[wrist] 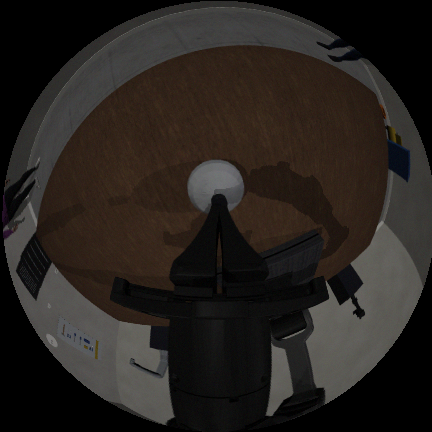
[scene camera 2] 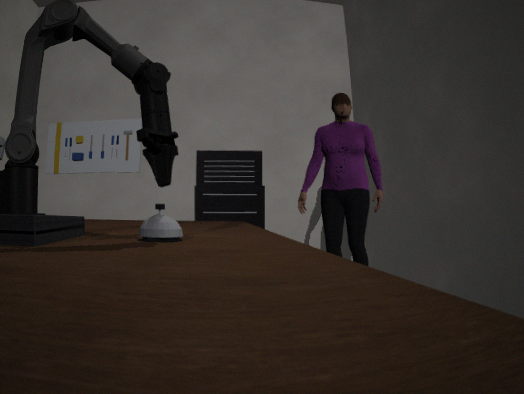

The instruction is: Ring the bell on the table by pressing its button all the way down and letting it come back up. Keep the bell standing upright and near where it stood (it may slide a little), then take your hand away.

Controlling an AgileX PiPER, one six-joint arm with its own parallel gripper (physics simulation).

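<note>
The bell has a pale grey dome and stands upright on the wooden table. Its black button stands up on a short stem above the dome in the scene view. In the wrist view the button is partly hidden behind the fingertips. My gripper is shut and empty, pointing down. Its tips are above the button, with a visible gap between them in the scene view.
The arm's dark base stands at the left of the bell in the scene view. A person in a purple top stands beyond the table's right edge. A dark tool cabinet stands behind the table.
</note>
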